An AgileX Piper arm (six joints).
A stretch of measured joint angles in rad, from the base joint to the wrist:
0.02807, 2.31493, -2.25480, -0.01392, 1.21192, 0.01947
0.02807, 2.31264, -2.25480, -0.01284, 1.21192, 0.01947
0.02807, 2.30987, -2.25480, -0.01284, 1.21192, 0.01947
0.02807, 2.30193, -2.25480, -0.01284, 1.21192, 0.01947
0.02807, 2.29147, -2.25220, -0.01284, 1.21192, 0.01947
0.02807, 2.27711, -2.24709, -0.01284, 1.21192, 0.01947
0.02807, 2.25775, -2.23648, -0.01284, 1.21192, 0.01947
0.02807, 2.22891, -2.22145, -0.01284, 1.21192, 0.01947
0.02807, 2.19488, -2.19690, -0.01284, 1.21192, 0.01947
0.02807, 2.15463, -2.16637, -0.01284, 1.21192, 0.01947
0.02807, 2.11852, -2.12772, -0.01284, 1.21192, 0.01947
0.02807, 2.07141, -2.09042, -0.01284, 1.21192, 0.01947
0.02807, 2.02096, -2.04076, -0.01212, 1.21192, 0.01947
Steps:
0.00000, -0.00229, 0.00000, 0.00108, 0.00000, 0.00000
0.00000, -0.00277, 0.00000, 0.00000, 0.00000, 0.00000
0.00000, -0.00794, 0.00000, 0.00000, 0.00000, 0.00000
0.00000, -0.01046, 0.00260, 0.00000, 0.00000, 0.00000
0.00000, -0.01436, 0.00511, 0.00000, 0.00000, 0.00000
0.00000, -0.01936, 0.01061, 0.00000, 0.00000, 0.00000
0.00000, -0.02884, 0.01503, 0.00000, 0.00000, 0.00000
0.00000, -0.03403, 0.02455, 0.00000, 0.00000, 0.00000
0.00000, -0.04025, 0.03053, 0.00000, 0.00000, 0.00000
0.00000, -0.03611, 0.03865, 0.00000, 0.00000, 0.00000
0.00000, -0.04711, 0.03730, 0.00000, 0.00000, 0.00000
0.00000, -0.05045, 0.04966, 0.00072, 0.00000, 0.00000

